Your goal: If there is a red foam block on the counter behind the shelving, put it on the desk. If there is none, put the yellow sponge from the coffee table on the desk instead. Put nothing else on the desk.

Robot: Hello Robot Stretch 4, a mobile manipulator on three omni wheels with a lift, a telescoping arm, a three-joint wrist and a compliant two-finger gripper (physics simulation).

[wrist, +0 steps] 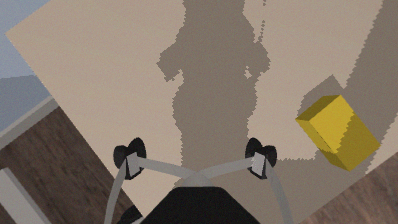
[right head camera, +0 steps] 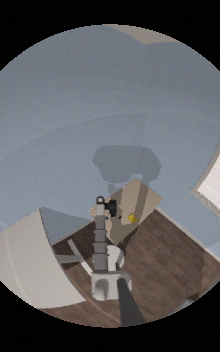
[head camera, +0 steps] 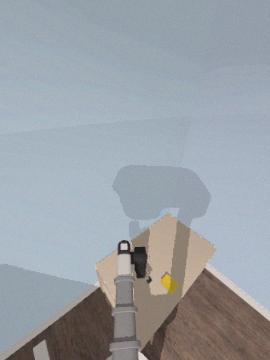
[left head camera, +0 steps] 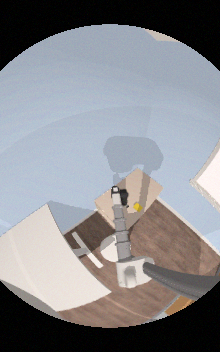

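Where they show: gripper, fingertip midpoint: (wrist: 195, 151) (right head camera: 112, 218) (head camera: 138, 282); robot's base, link origin: (right head camera: 108, 257) (left head camera: 114, 247).
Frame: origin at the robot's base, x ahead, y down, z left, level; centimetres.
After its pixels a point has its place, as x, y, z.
A yellow block, the sponge (head camera: 170, 284) {45.3, -46.8, -31.2} (left head camera: 137, 207) {45.1, -46.7, -30.4} (right head camera: 132, 218) {45.5, -46.8, -31.3} (wrist: 345, 132) {46.6, -46.7, -31.4}, lies flat on a beige table top (head camera: 160, 235) {87.4, -42.2, -34.4} (left head camera: 132, 184) {82.1, -42.2, -33.5} (right head camera: 131, 192) {86.0, -42.3, -37.9} (wrist: 100, 60) {58.3, -42.2, 6.9}, near its right edge in the wrist view. My gripper (wrist: 195, 151) {45.5, -54.2, -8.7} is open with nothing between its fingertips. It hangs above the table top, and the sponge is to the right of the right fingertip, apart from it. In the head camera view the arm partly hides the table's left side. No red foam block shows, and the counter behind the shelving cannot be made out.
Blue-grey walls (head camera: 75, 175) {66.2, -119.5, 22.7} meet behind the table. A large pale panel (left head camera: 45, 260) (right head camera: 35, 265) stands at the left. A white bar (left head camera: 87, 250) (wrist: 20, 200) is left of the table. An orange item (left head camera: 178, 304) shows at the lower right of the left head view.
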